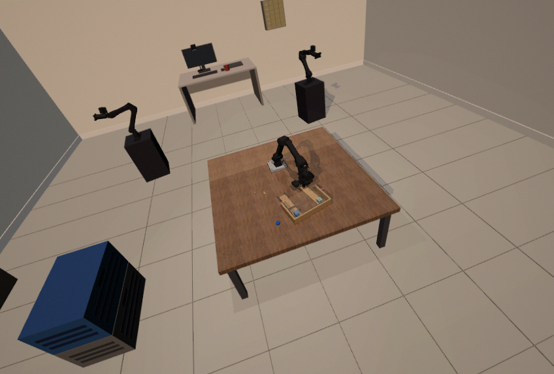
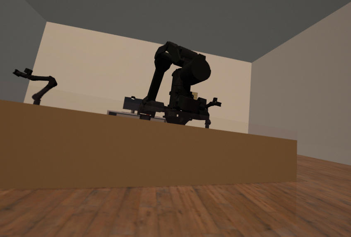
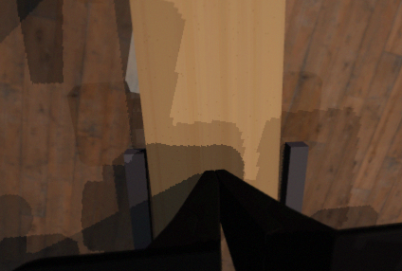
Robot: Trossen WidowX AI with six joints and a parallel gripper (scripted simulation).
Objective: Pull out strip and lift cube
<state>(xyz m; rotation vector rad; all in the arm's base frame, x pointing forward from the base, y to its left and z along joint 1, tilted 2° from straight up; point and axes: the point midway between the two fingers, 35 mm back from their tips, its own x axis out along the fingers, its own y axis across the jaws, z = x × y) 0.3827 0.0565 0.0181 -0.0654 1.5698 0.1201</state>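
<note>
The plain strip lies 100 mm ahead of my gripper tip and 10 mm to the left of it. From my gripper tip the other things lie so: blue item 340 mm to the right, 220 mm ahead.
</note>
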